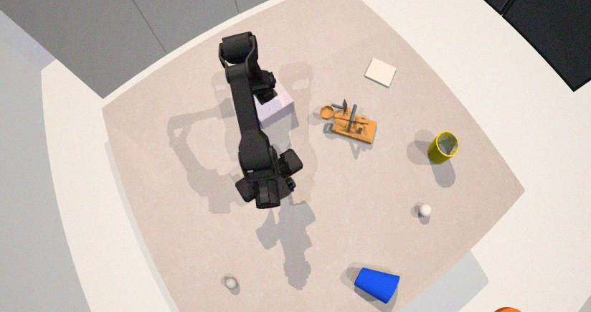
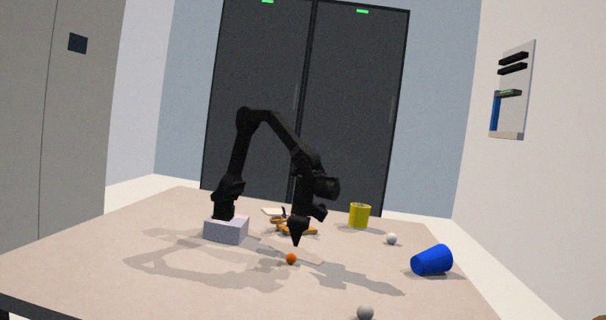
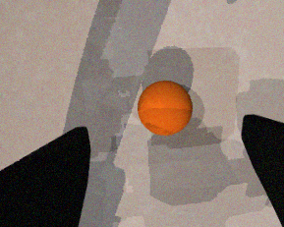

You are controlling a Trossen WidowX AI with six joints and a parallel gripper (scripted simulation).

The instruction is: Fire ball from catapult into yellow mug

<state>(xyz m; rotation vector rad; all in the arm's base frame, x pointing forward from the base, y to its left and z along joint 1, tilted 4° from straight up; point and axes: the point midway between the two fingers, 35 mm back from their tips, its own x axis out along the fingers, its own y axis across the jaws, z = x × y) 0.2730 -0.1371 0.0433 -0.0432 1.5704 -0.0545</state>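
Now: the orange ball 50 mm below my gripper tip and 10 mm behind it. The rest, counted from my gripper tip: wooden catapult 310 mm to the left, 60 mm behind, 10 mm below; then white ball 350 mm to the left, 350 mm ahead, 40 mm below; then yellow mug 530 mm to the left, 230 mm ahead, 40 mm below.
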